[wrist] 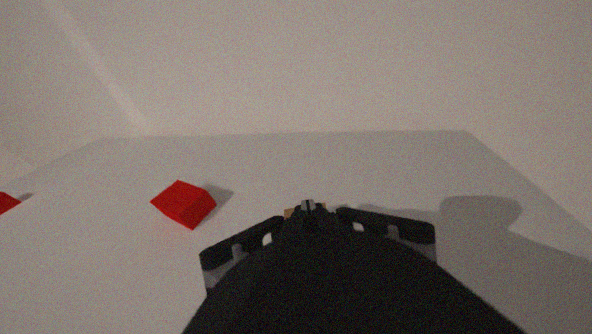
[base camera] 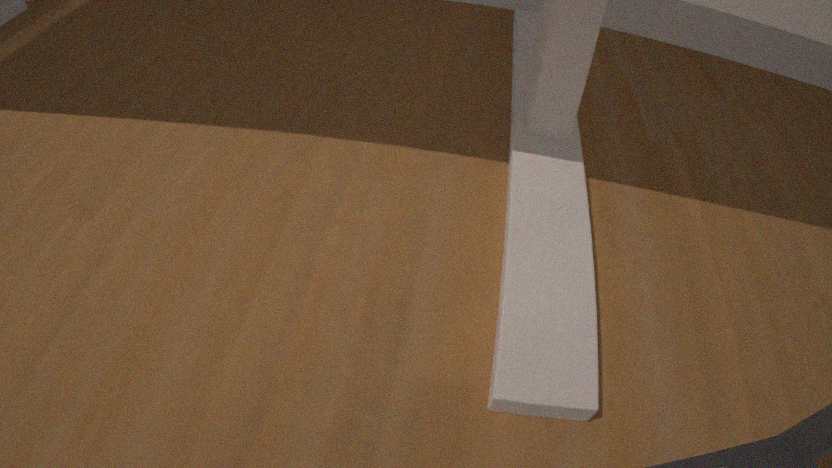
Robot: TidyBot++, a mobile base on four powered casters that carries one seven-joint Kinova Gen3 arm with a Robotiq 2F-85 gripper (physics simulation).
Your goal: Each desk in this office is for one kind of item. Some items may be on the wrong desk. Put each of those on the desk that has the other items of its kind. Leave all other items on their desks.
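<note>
In the wrist view my gripper is shut and empty, low over the white desk top. A tan block lies on the desk just beyond the fingertips, mostly hidden behind them, with only small corners showing. A red block lies on the desk to the left of the gripper, well apart from it. The base camera does not show the gripper or the blocks.
The base camera shows a white desk leg standing on the wooden floor, with the desk's underside at the top right. Pale walls rise behind the desk. A round shadow lies on the desk at the right.
</note>
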